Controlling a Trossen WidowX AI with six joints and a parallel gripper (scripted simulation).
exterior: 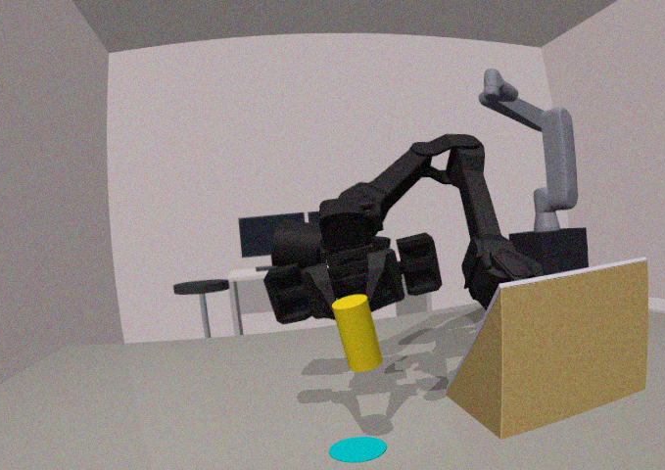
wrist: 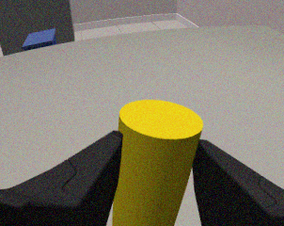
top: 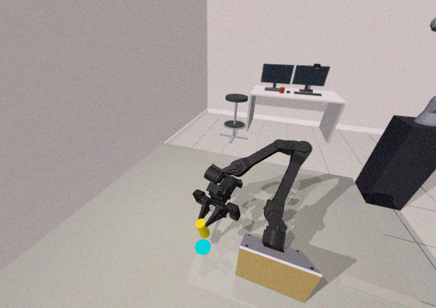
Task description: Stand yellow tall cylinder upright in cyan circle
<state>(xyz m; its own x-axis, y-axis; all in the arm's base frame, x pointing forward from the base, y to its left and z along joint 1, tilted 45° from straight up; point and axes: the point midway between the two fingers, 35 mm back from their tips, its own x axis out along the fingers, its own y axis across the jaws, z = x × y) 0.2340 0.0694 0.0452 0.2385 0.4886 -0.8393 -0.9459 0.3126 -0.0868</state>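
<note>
The cyan circle is 15 cm below my gripper tip and 1 cm to the right of it. From my gripper tip the other things lie so: yellow tall cylinder: 2 cm below.
</note>
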